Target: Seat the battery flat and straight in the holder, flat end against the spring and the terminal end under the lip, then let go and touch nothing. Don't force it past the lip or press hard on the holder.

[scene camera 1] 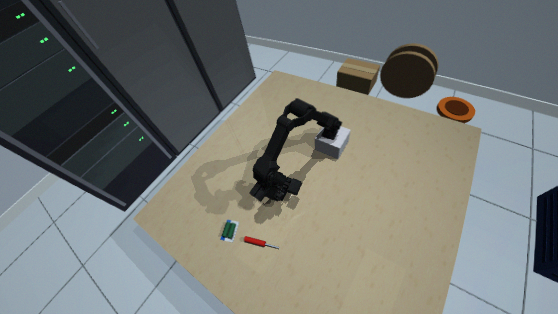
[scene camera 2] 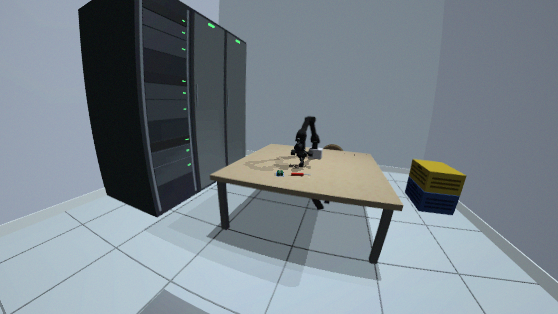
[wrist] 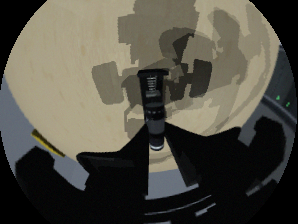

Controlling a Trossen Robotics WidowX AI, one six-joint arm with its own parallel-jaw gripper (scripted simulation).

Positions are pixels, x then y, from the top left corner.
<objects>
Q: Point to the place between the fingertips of my gripper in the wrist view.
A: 155, 125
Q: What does my gripper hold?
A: A cylindrical battery.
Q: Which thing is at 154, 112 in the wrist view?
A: A cylindrical battery.
</objects>
